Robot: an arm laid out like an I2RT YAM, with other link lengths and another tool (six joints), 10 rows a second.
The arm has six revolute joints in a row. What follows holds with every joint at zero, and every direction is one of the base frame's.
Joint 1 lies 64.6 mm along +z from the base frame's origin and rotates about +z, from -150 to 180 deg.
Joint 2 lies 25.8 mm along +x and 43.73 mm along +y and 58.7 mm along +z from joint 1 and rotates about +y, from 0 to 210 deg.
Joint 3 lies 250.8 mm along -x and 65.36 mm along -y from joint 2 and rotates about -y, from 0 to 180 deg.
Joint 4 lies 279.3 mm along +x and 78.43 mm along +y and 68.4 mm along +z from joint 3 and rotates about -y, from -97 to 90 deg.
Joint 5 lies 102.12 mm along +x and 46.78 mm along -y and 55.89 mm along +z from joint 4 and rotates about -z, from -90 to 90 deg.
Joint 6 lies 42.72 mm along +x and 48.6 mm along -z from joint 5 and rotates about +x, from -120 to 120 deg.
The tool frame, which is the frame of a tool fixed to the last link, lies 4 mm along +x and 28 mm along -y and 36 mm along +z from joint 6; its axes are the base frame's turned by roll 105.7, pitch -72 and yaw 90 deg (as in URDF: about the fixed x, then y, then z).
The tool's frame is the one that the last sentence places.
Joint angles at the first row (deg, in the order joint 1, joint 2, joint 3, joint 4, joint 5, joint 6):
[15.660 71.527 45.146 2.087 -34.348 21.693]
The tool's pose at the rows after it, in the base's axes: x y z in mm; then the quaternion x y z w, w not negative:
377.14, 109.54, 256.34, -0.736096, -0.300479, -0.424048, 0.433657
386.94, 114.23, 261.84, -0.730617, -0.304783, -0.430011, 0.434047
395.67, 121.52, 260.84, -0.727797, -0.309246, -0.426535, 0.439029
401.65, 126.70, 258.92, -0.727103, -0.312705, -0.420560, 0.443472
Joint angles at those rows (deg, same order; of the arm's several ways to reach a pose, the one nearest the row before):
[15.683 72.969 46.369 1.017 -33.955 21.628]
[15.946 75.351 48.708 2.087 -33.976 21.650]
[16.534 77.997 50.611 2.852 -34.349 21.758]
[16.906 79.876 52.030 2.852 -34.829 21.693]

